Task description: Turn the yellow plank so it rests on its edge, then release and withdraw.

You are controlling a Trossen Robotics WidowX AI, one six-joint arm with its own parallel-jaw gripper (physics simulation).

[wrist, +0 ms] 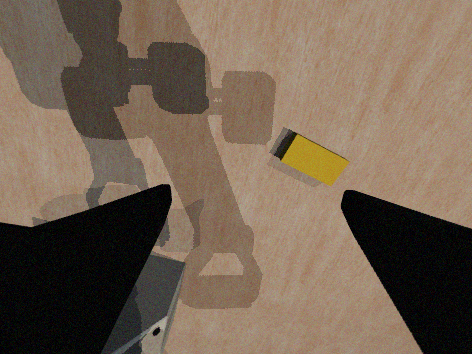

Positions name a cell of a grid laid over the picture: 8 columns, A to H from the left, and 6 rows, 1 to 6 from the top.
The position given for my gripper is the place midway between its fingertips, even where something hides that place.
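Yellow plank (F3) visible. My gripper (E4) too.
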